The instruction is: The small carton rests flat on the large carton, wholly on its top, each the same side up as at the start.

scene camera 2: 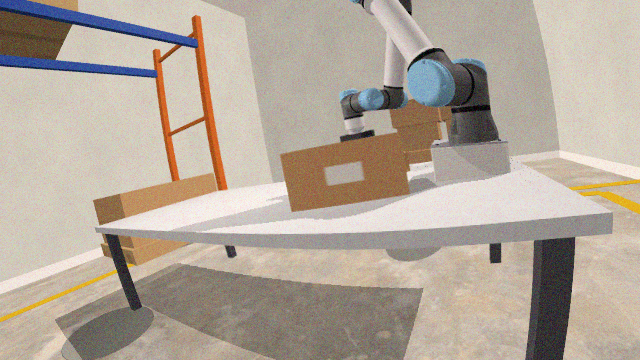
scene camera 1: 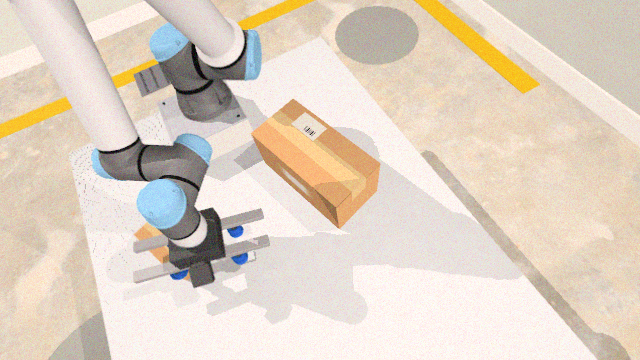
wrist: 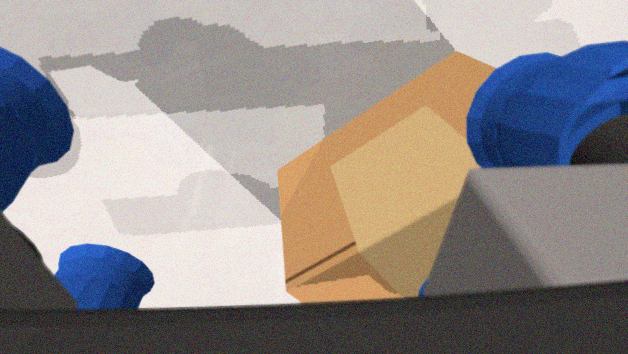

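Where they show: hand, tool point: (wrist: pixel 277 202); arm's base, link origin: (scene camera 2: pixel 473 140) (scene camera 1: pixel 206 101).
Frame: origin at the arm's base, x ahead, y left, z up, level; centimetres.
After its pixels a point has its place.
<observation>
The small carton (scene camera 1: pixel 144 234) @[x 32.2, y -25.6, z -1.9 cm] (wrist: pixel 400 175) @[x 42.7, y -16.4, z -3.9 cm], orange-brown with pale tape, is at the left of scene camera 1, mostly under my gripper. The large carton hides it in scene camera 2. My gripper (scene camera 1: pixel 207 252) @[x 43.1, y -12.0, z -3.3 cm] (scene camera 2: pixel 357 136) (wrist: pixel 270 195) @[x 43.1, y -12.0, z -3.3 cm] is on it off-centre: the cups at the right of the wrist view are pressed down on its top, and the left ones hang beside it over the table. I read it as shut on the small carton; whether the carton is lifted is hidden. The large carton (scene camera 1: pixel 320 160) @[x 37.2, y 21.2, z 5.7 cm] (scene camera 2: pixel 380 170) @[x 22.0, y 24.7, z -2.6 cm] stands on the table, apart from the small one, its taped, labelled top up.
The white table (scene camera 1: pixel 425 310) @[x 75.6, y 28.8, z -9.5 cm] (scene camera 2: pixel 500 210) @[x -3.9, y 40.1, z -9.4 cm] carries both cartons and the arm's base (scene camera 2: pixel 470 162) @[x 1.5, y 8.2, z -5.3 cm], which is near the large carton. Beyond the table stand stacked cartons (scene camera 2: pixel 417 135), more cartons (scene camera 2: pixel 165 200) and a blue-and-orange rack (scene camera 2: pixel 207 100).
</observation>
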